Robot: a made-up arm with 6 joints.
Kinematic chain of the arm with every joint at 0, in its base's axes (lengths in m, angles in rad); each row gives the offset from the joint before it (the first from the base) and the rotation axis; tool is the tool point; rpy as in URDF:
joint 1: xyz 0 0 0.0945 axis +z
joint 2: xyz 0 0 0 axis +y
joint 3: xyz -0.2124 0 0.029 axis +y
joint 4: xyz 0.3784 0 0.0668 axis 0.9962 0 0.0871
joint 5: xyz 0 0 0 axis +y
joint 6: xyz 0.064 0 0.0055 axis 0.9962 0 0.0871
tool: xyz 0 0 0 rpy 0 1.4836 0
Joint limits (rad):
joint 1: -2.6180..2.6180
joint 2: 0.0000..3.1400
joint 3: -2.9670..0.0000
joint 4: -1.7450..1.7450
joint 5: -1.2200..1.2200
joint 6: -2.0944..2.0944
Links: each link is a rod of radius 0.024 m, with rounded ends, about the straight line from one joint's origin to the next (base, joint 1, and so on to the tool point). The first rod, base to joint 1, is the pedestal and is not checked.
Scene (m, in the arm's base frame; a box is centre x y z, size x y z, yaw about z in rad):
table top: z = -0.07
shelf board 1: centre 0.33 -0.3 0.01 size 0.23 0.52 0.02 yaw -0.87
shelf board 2: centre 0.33 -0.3 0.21 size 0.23 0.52 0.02 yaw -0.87
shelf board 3: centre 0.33 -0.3 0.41 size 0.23 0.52 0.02 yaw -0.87
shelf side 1: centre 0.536 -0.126 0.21 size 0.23 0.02 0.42 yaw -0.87
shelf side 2: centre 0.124 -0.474 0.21 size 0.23 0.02 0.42 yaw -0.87
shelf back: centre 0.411 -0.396 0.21 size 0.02 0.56 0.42 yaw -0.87
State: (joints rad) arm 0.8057 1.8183 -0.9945 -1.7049 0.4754 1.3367
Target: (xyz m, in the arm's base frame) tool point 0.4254 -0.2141 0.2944
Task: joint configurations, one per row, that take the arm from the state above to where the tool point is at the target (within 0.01 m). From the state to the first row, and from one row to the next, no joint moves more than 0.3 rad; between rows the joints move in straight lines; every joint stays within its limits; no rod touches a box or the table.
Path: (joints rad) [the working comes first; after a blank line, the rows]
Joints at the target: -0.3924 1.6089 -1.4066 -1.7269 0.5858 1.3367
Straight joint move there: touches shelf board 2, shelf side 1.

1: 0.6128 1.5347 -0.8998 -1.6800 0.5751 1.3367
2: 0.4199 1.2512 -0.8050 -1.6551 0.6749 1.3367
3: 0.2269 0.9676 -0.7103 -1.6302 0.7746 1.3367
4: 0.0340 0.6841 -0.6155 -1.6053 0.8744 1.3367
5: -0.0726 0.9153 -0.8133 -1.6357 0.8022 1.3367
6: -0.1792 1.1465 -1.0111 -1.6661 0.7301 1.3367
7: -0.2858 1.3777 -1.2089 -1.6965 0.6579 1.3367
8: -0.3924 1.6089 -1.4066 -1.7269 0.5858 1.3367

